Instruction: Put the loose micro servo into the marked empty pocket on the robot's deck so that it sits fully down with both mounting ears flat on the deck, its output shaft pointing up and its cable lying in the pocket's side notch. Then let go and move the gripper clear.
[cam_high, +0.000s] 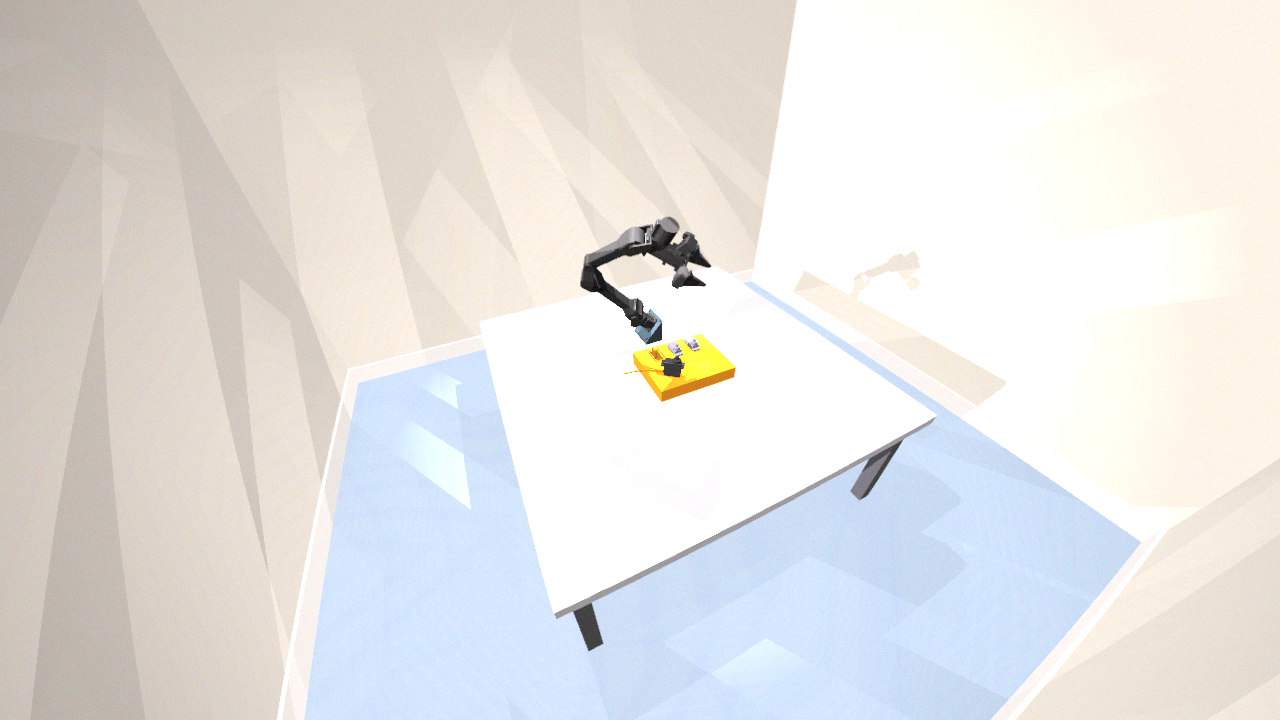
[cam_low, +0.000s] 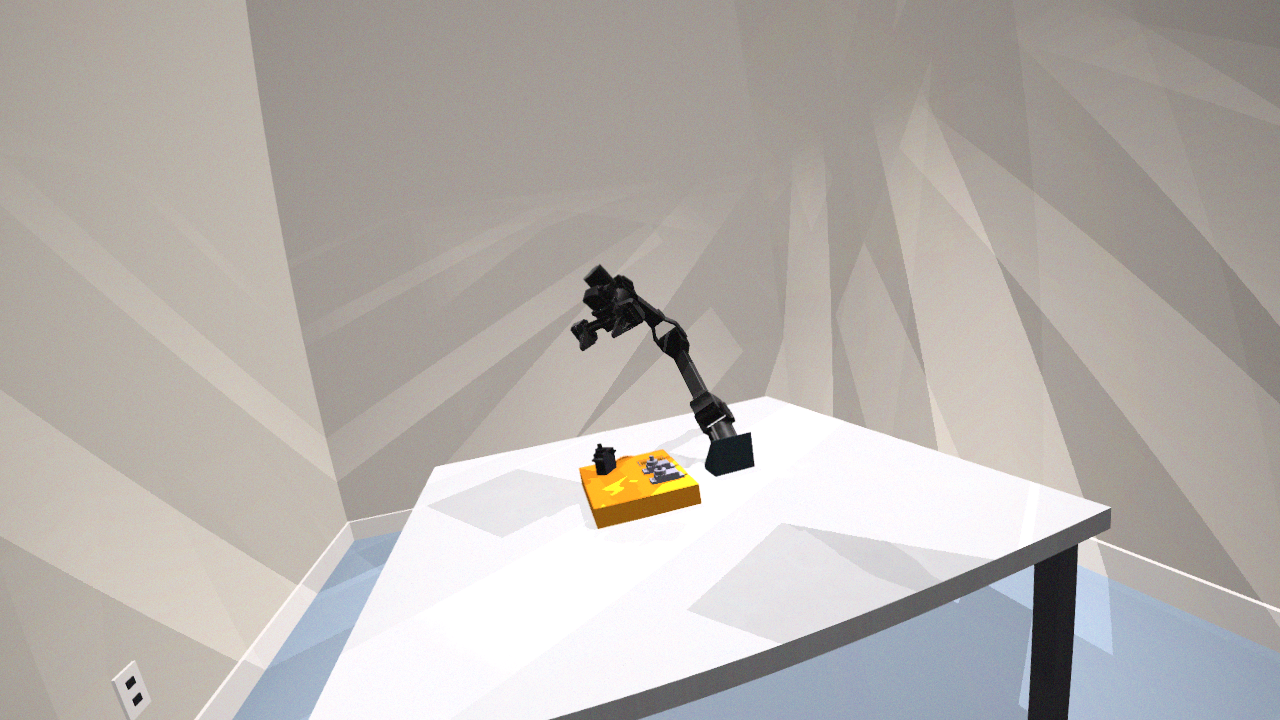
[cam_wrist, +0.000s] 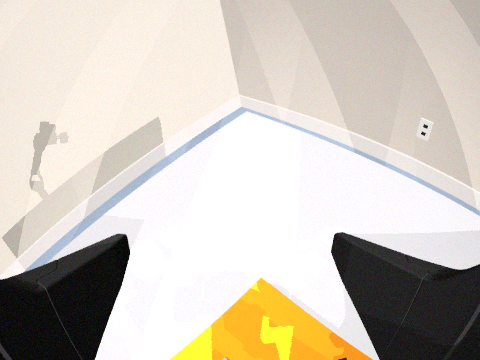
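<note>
My gripper tip is now 50 mm to the left of the orange deck and 370 mm above it.
</note>
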